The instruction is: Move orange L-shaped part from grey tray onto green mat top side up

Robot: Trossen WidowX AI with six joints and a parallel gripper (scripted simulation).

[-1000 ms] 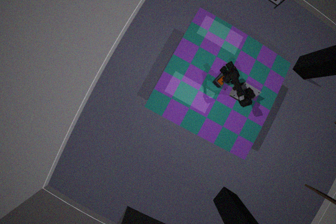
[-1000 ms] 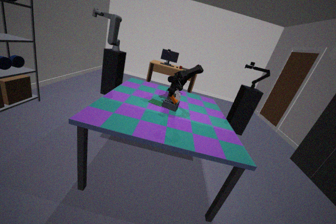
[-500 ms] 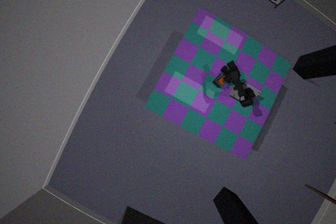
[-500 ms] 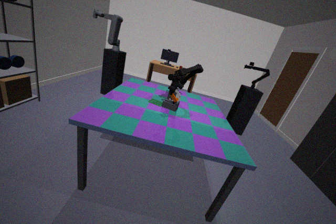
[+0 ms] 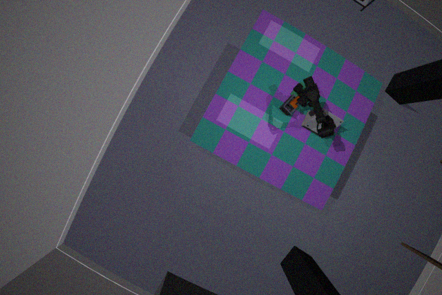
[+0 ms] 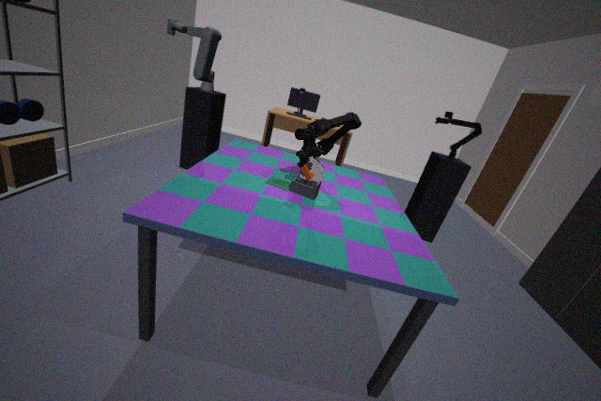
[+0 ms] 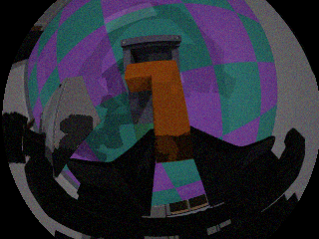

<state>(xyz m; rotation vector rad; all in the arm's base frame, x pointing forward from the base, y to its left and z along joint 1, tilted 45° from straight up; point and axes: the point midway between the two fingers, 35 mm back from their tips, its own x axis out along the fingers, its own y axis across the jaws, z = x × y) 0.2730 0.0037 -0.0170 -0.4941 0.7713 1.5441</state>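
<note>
My gripper tip is now 30 mm past the green mat, 110 mm to the left of it and 170 mm above it. Round my gripper tip: orange L-shaped part: 10 mm behind, 30 mm to the left, 30 mm below.
</note>
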